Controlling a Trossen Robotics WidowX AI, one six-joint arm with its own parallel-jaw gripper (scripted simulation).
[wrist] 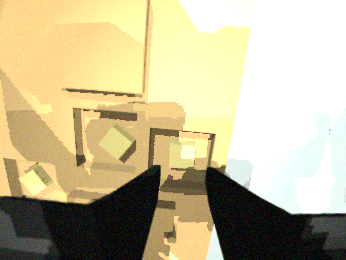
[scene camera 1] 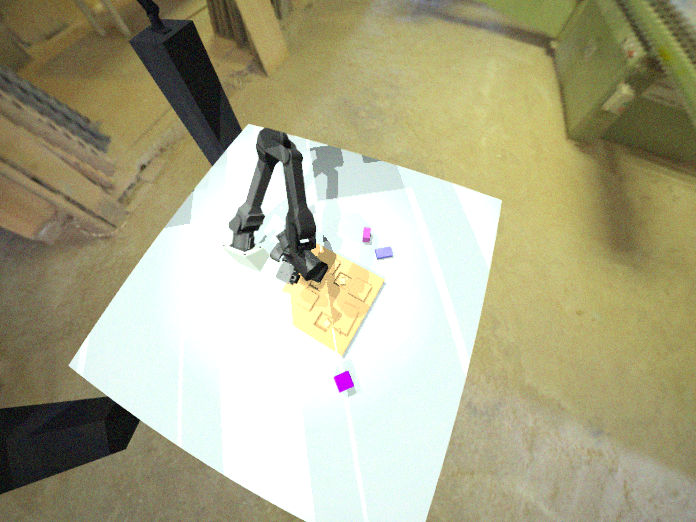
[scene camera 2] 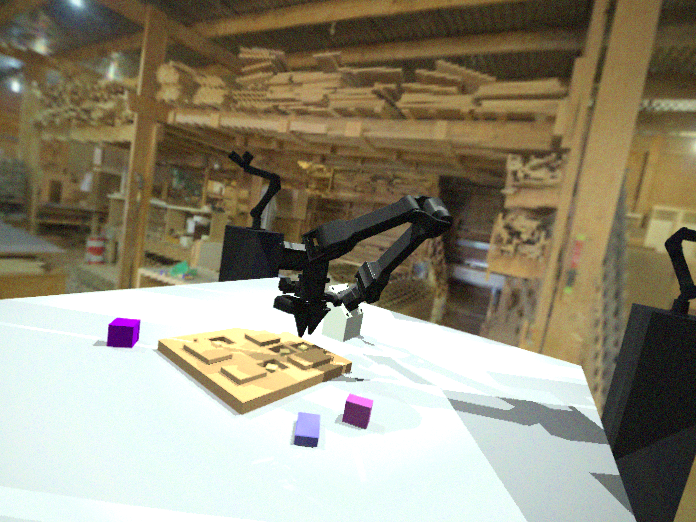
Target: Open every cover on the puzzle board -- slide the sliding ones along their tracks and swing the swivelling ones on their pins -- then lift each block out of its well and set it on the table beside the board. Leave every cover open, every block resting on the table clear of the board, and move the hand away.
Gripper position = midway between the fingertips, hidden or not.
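Observation:
There's my gripper [scene camera 2: 304, 336], and you'd find my gripper [wrist: 183, 172] again, and my gripper [scene camera 1: 303, 270] too. I can see a lavender block [scene camera 2: 307, 427], though in the wrist view the lavender block is out of frame. There's a pink block [scene camera 2: 357, 411] as well, and in the wrist view the pink block is out of frame. I can see a purple block [scene camera 2: 122, 332] too.

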